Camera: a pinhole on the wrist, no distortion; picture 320 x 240 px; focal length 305.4 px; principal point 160.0 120.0 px. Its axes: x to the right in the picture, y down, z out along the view. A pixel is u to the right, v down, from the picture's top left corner.
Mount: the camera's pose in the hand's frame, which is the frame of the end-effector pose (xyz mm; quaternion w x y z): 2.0 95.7 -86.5 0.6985 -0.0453 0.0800 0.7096
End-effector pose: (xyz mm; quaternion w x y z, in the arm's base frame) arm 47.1 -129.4 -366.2 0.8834 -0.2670 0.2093 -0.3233
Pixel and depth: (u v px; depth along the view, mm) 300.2 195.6 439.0
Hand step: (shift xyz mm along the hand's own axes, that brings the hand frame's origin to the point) -89.7 370.4 315.1
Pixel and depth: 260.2 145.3 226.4
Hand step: -7.5 208.6 123.9
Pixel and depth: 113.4 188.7 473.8
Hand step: -80.5 107.1 397.4
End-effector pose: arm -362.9 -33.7 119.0 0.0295 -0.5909 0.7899 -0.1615
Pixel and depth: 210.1 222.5 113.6
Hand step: -31.1 133.7 23.8
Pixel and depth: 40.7 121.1 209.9
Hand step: 12.8 52.1 134.3
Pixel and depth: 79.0 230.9 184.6
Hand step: -55.2 79.4 107.0
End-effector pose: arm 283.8 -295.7 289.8 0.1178 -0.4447 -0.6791 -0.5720
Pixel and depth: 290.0 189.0 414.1
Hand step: -75.3 341.4 294.3
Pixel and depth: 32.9 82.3 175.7
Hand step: 33.5 55.1 98.0
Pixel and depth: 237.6 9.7 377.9
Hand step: 154.3 258.6 261.2
